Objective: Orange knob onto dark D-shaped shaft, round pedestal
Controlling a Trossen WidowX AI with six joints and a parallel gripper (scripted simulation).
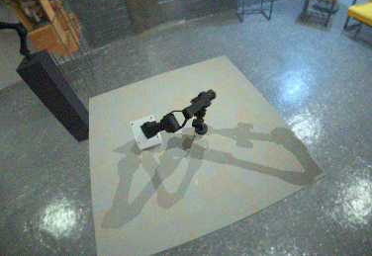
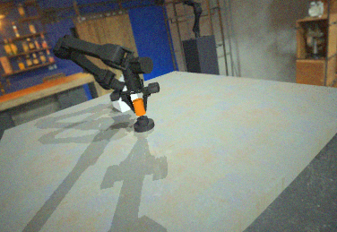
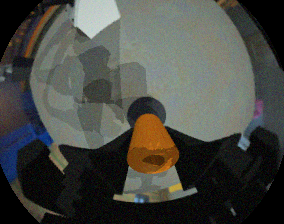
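Right now my gripper tip is 2 cm below the orange knob. The rest, counted from my gripper tip: dark round pedestal 4 cm below.
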